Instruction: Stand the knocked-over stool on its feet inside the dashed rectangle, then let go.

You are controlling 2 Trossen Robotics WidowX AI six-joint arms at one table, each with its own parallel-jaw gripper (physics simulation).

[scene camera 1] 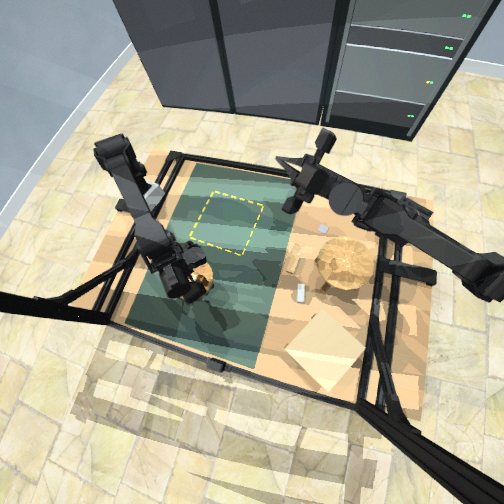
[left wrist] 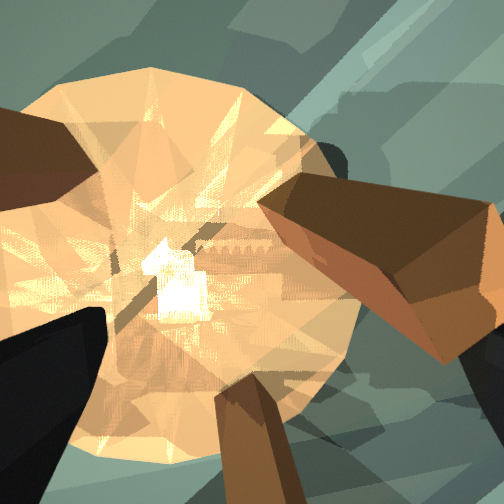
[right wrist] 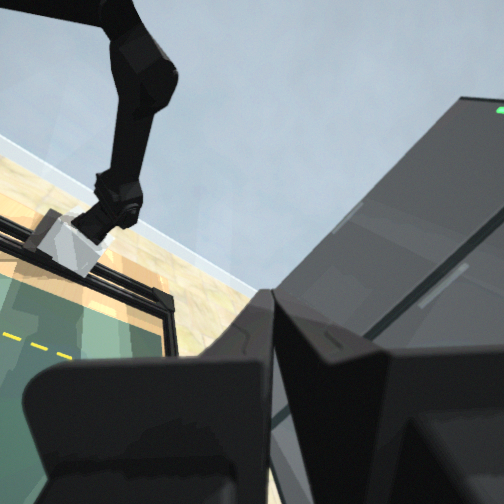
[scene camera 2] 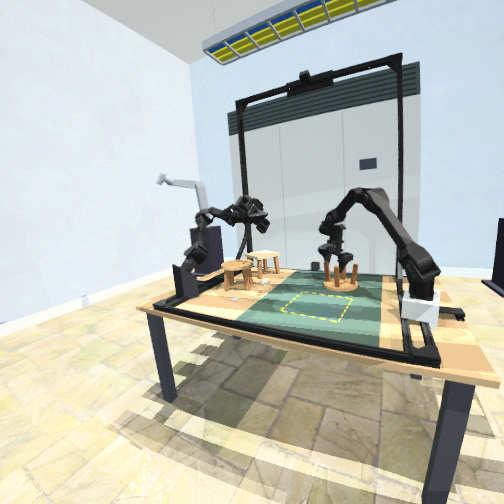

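Note:
The task's small round stool (scene camera 1: 204, 278) (scene camera 2: 341, 286) rests upside down on the green mat (scene camera 1: 225, 320) (scene camera 2: 310, 332), seat down and its three brown legs pointing up. It stands outside the dashed yellow rectangle (scene camera 1: 238, 197) (scene camera 2: 310, 316) (right wrist: 37, 346), just past its near-left corner in scene camera 1. My left gripper (scene camera 1: 187, 287) (scene camera 2: 336, 260) (left wrist: 300, 325) is open and empty, right above the stool with its fingers among the legs; a leg (left wrist: 390, 250) stands beside the right finger and the seat's underside (left wrist: 175, 240) shows below. My right gripper (scene camera 1: 291, 204) (scene camera 2: 262, 225) (right wrist: 272, 300) is shut and empty, held high off to the side of the mat.
An upright round stool (scene camera 1: 345, 262) (scene camera 2: 236, 265) and a square-topped stool (scene camera 1: 325, 350) (scene camera 2: 263, 256) stand on the bare wood beside the mat. Two small white pieces (scene camera 1: 301, 292) (scene camera 1: 323, 228) lie near them. A black frame (scene camera 1: 370, 320) rims the table.

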